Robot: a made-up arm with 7 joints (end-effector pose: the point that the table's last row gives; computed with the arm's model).
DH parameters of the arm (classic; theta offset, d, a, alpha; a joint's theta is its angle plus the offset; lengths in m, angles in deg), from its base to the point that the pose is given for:
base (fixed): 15.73 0 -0.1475 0
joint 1: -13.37 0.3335 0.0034 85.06
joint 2: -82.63 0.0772 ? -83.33
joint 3: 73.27 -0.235 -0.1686 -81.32
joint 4: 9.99 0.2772 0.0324 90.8
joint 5: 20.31 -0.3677 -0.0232 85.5
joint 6: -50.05 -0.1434 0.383 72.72
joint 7: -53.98 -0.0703 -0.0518 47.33
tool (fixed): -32.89 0.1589 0 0
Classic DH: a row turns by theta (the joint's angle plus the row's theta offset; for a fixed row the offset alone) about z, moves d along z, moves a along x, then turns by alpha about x.
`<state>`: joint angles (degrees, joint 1 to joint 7).
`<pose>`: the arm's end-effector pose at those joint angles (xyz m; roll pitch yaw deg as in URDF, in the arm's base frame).
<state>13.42 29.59 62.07 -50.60 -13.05 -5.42 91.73</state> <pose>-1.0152 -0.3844 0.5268 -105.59 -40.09 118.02</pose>
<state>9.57 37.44 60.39 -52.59 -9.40 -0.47 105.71</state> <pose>-1.0492 -0.2828 0.4550 -108.71 -38.39 100.12</pose>
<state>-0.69 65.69 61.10 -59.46 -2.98 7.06 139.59</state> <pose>-1.0190 -0.0877 0.1546 -120.01 -45.31 66.12</pose>
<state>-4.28 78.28 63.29 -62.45 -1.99 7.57 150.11</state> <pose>-0.9592 -0.0554 0.0192 -125.73 -50.69 60.38</pose>
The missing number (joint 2, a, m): 0.0226
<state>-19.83 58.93 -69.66 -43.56 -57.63 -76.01 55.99</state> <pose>-0.0734 0.6288 -0.3009 -29.43 49.81 55.72</pose>
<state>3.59 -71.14 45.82 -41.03 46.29 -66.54 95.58</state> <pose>-0.4205 -0.0897 1.3022 -79.20 -43.90 91.35</pose>
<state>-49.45 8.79 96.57 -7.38 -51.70 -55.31 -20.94</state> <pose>-1.0673 0.1328 0.0088 -93.11 -53.04 -153.16</pose>
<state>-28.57 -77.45 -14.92 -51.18 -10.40 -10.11 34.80</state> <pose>0.2013 0.4680 0.8924 19.55 2.58 44.46</pose>
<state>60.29 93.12 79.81 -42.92 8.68 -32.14 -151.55</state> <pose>-0.0313 -0.4280 -0.5977 140.19 -66.54 179.86</pose>
